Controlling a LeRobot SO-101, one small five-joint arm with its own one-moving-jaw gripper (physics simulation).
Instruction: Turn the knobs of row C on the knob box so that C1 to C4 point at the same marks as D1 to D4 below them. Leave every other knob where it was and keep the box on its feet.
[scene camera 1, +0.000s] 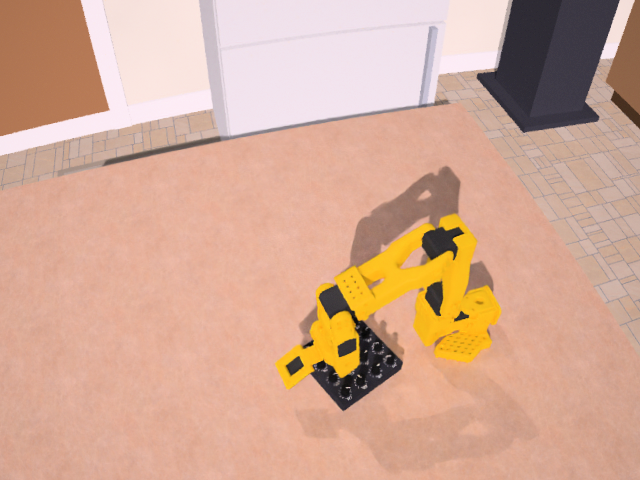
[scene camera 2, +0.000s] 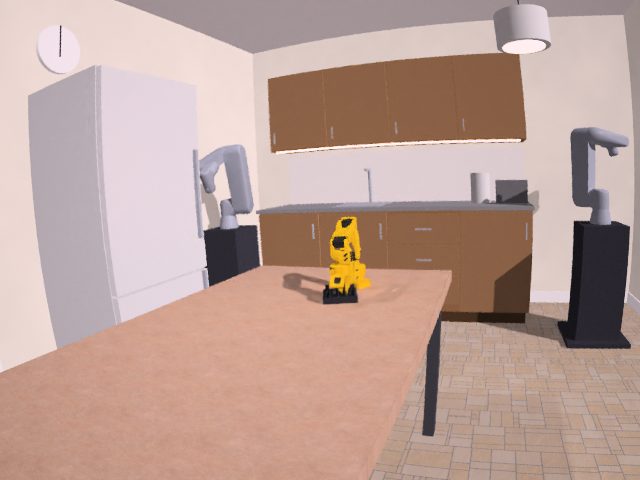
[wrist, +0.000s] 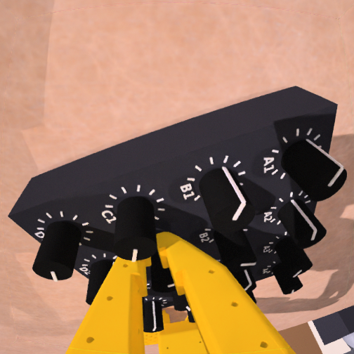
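Pixels of known places: hand, tool point: (scene camera 1: 341, 372) (scene camera 2: 344, 293); arm's base, link origin: (scene camera 1: 442, 335).
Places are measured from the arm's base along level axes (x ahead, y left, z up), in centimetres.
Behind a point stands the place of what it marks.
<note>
The black knob box (scene camera 1: 373, 382) {z 2.2, x 13.2, y 5.3 cm} (scene camera 2: 340, 299) {z 1.5, x 20.1, y 2.5 cm} (wrist: 165, 145) stands flat on the table. In the wrist view, knob C1 (wrist: 135, 225) and knob D1 (wrist: 60, 245) each show a short white line at the lower end. Knob C2 (wrist: 162, 278) is partly hidden behind the jaws. Knob D2 (wrist: 99, 282) is partly covered by the left jaw. The marks that C3, C4, D3 and D4 point at cannot be read. My gripper (wrist: 150, 251) is shut and empty, with its tips just beyond C1, over row C. In scene camera 1 the arm hides part of the box.
Knob B1 (wrist: 226, 197) and knob A1 (wrist: 312, 170) stand right of C1, with knob A2 (wrist: 301, 222) and more row A and B knobs behind. The table (scene camera 1: 180, 310) {z 0.0, x 37.3, y -15.3 cm} (scene camera 2: 232, 372) {z 0.0, x 72.3, y -2.6 cm} carries box and arm. A fridge (scene camera 2: 144, 196) and grey arms on black pedestals stand beyond.
</note>
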